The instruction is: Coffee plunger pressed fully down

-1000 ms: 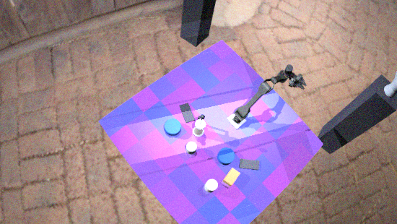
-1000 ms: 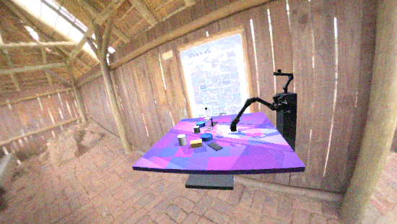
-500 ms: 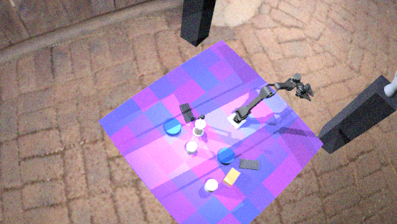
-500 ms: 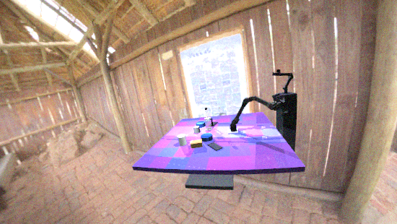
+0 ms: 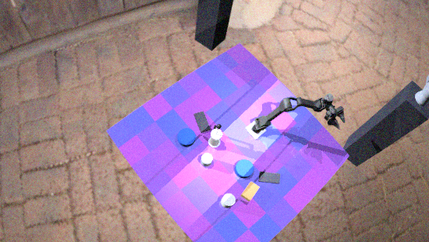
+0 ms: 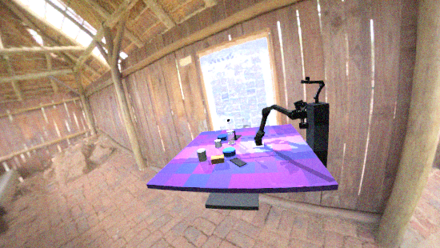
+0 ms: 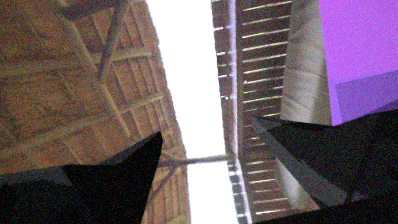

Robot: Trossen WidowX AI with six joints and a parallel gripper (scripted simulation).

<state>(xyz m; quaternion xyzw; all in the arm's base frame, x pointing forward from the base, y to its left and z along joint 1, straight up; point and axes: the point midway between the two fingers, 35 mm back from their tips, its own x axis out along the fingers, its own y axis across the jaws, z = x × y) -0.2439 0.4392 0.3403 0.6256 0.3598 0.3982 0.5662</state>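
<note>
My gripper tip is now 65 cm to the left of the coffee press, 49 cm short of it and 22 cm above it. From my gripper tip the other things lie so: orange block: 63 cm ahead, 33 cm below, 24 cm to the right; white cylinder: 78 cm ahead, 32 cm to the right, 31 cm below.
</note>
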